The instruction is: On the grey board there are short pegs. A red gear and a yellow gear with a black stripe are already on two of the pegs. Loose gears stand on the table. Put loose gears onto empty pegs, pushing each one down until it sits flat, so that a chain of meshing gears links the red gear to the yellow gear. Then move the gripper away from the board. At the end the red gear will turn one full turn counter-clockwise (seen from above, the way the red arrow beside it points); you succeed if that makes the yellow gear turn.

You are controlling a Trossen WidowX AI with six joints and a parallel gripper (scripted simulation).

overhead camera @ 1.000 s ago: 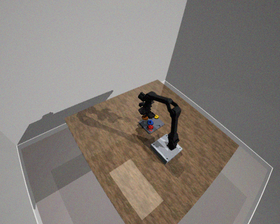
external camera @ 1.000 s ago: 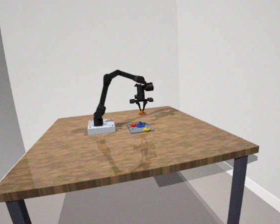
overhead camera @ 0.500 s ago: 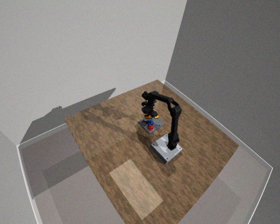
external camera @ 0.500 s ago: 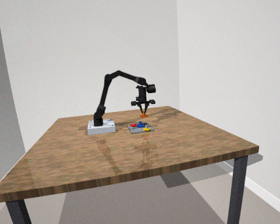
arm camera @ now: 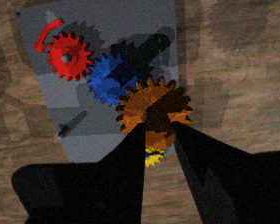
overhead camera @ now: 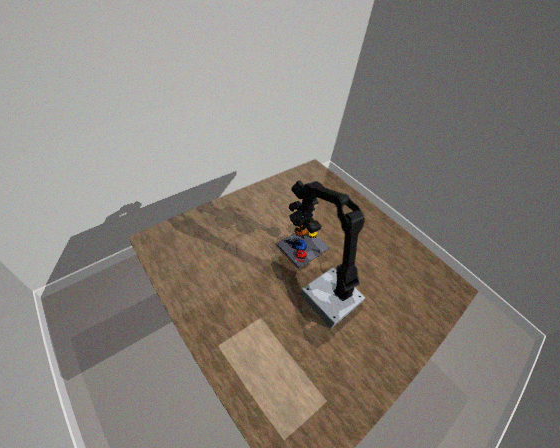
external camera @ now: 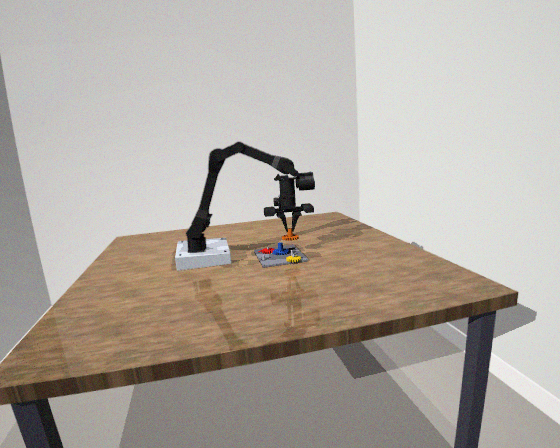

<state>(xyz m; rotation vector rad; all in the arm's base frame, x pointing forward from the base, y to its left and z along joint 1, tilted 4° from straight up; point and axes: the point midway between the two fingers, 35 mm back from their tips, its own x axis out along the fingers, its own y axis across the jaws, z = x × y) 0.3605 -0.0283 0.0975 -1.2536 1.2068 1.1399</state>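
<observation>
Right now my gripper tip is 10 mm past the yellow gear, 80 mm to the left of it and 80 mm above it. Also, from my gripper tip: red gear: 90 mm behind, 50 mm to the left, 80 mm below; then orange gear: 10 mm below; then blue gear: 40 mm behind, 20 mm to the left, 70 mm below.
</observation>
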